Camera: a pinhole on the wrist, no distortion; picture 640 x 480 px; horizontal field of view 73.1 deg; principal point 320.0 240.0 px. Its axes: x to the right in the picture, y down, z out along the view. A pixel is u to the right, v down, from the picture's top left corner.
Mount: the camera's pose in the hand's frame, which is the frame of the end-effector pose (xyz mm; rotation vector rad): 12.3 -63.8 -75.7 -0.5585 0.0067 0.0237
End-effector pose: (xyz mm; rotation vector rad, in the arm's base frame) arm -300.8 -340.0 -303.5 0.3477 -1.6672 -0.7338
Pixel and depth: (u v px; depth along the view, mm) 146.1 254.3 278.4
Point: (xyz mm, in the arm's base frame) -413.0 -169.8 -336.1
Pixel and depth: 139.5 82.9 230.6
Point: -442.6 -256.7 -389.1
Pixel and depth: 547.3 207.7 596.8
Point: -772.6 -244.3 52.8
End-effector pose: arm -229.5 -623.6 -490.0 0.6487 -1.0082 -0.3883
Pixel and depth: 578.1 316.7 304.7
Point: -266.1 -673.3 -210.4
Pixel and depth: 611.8 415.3 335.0
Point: -228.9 -627.2 -132.5
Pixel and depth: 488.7 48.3 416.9
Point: -467.5 -844.3 -231.7
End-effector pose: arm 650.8 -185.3 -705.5 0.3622 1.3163 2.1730
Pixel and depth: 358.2 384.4 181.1
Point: 624.5 -166.2 -611.8
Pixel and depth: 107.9 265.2 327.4
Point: 826.9 -177.4 -496.4
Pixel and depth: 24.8 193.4 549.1
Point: 1098.2 -152.5 -331.6
